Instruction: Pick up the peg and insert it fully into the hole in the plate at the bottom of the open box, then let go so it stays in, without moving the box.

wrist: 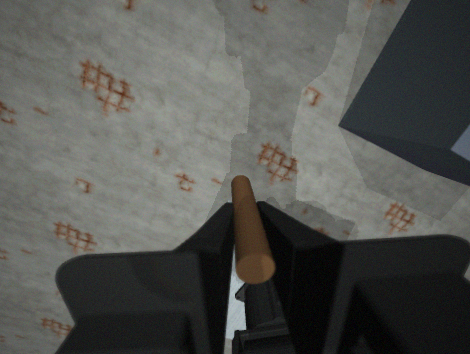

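Observation:
An orange-brown round peg stands between the black fingers in the wrist view, its near end towards the camera and its far end past the fingertips. My gripper is shut on the peg, a finger on each side of it. Part of a dark blue-grey box shows at the upper right, apart from the gripper and the peg. A lighter patch shows at the box's right edge. The plate's hole does not show in this view.
The mottled grey surface with rust-coloured marks lies below. Shadows of the arm and gripper fall across its middle, and another shadow lies beside the box. Dark arm parts and a pale strip show between the fingers at the bottom.

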